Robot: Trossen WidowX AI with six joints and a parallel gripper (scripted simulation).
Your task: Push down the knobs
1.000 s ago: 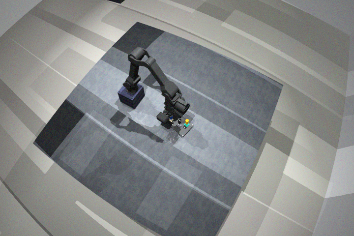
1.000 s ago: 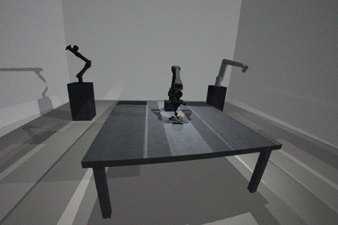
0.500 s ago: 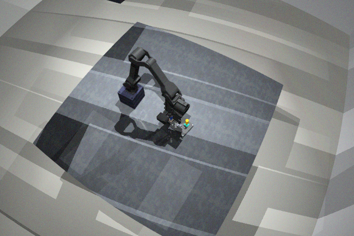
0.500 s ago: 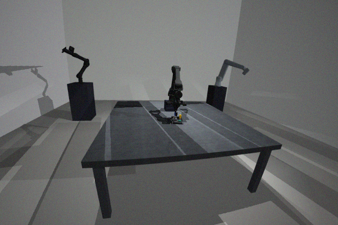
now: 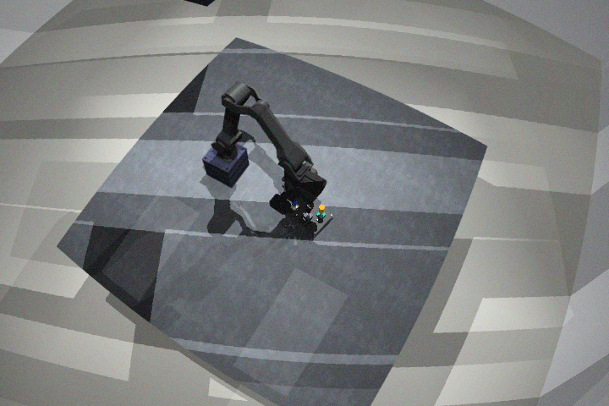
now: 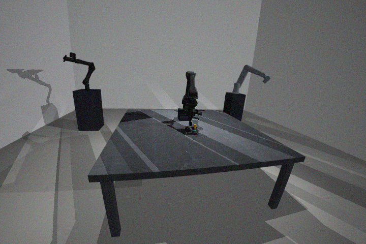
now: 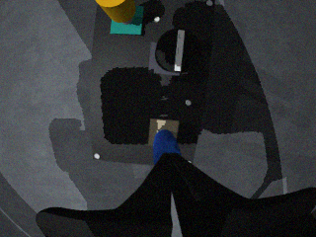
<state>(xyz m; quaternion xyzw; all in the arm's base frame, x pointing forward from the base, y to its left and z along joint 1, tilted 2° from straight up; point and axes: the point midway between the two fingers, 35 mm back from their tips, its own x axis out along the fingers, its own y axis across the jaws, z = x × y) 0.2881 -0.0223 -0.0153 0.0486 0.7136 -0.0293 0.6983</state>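
Now: the blue knob 1 cm below my gripper tip. The rest, counted from my gripper tip: dark knob (6 cm ahead, 1 cm to the right, 1 cm above).
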